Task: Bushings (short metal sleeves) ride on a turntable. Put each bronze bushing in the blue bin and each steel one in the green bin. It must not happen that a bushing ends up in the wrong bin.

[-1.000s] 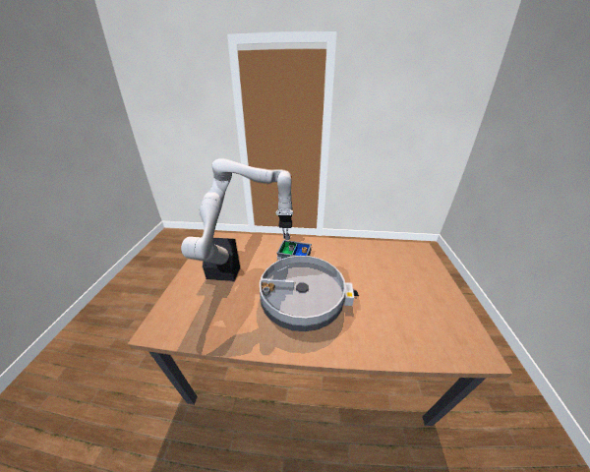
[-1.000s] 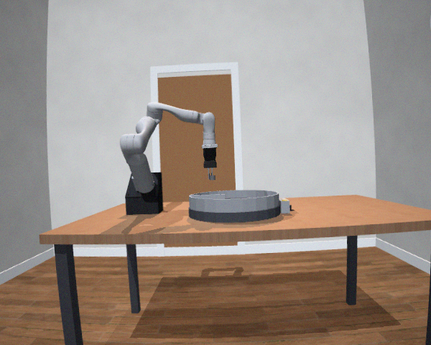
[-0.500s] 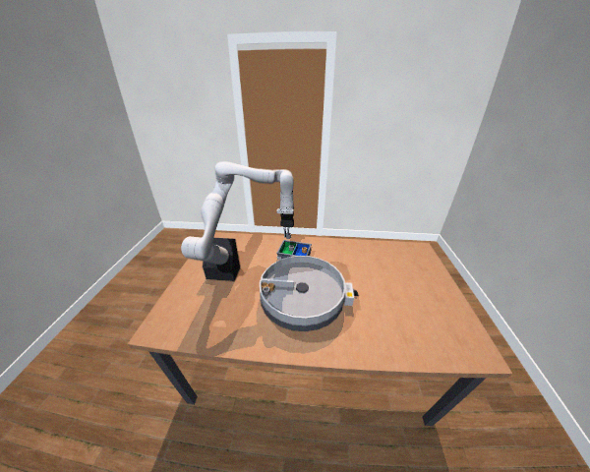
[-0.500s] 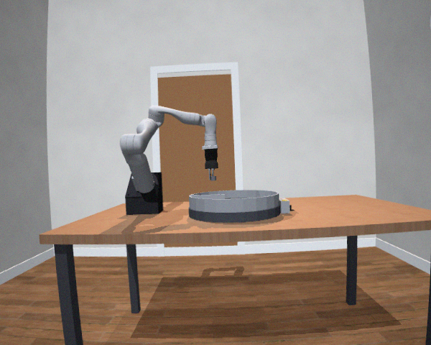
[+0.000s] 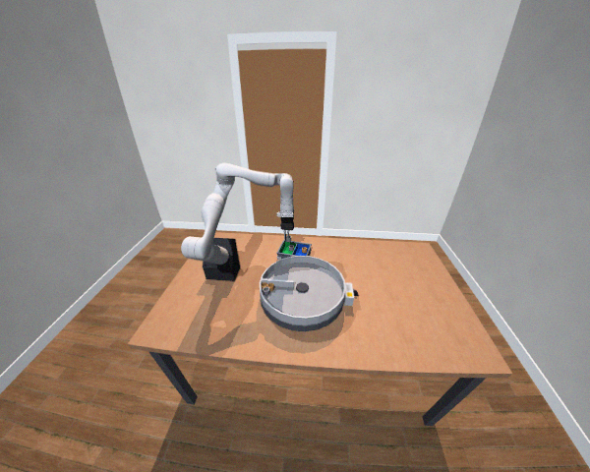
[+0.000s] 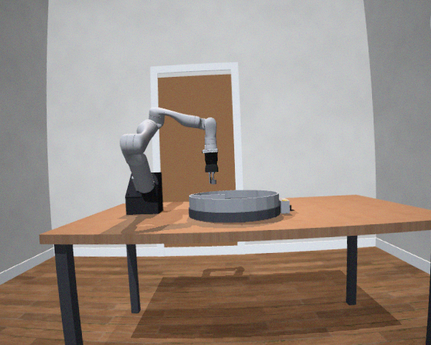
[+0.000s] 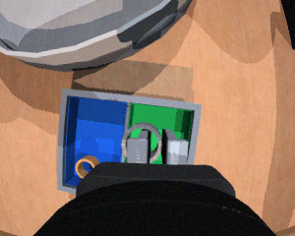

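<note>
My gripper is now 120 mm above the blue bin, 40 mm short of it and 30 mm to the right of it. Also, from my hand: grey turntable: 310 mm to the right, 120 mm ahead, 100 mm below.
</note>
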